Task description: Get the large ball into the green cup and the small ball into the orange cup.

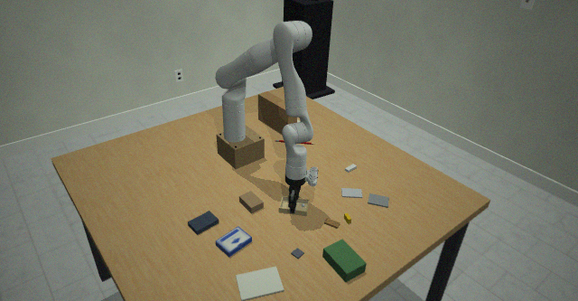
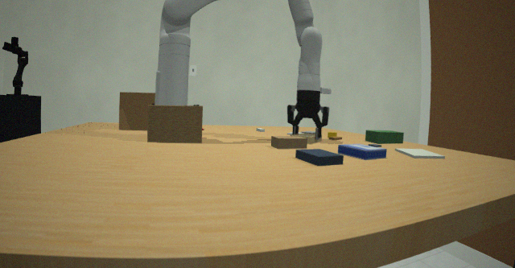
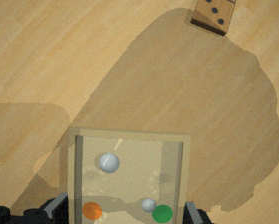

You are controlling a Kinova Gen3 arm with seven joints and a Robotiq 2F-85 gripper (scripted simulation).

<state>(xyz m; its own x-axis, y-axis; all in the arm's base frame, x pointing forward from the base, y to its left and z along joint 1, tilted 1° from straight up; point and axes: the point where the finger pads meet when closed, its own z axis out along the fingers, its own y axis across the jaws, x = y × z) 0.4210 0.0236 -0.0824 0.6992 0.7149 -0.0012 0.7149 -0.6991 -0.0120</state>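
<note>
Now: the covered wooden puzzle 20 mm below my hand. Also, from my hand: brown block: 100 mm behind, 130 mm to the right, 10 mm below; pale grey tile: 50 mm ahead, 240 mm to the left, 20 mm below; yellow block: 160 mm ahead, 130 mm to the left, 10 mm below.
</note>
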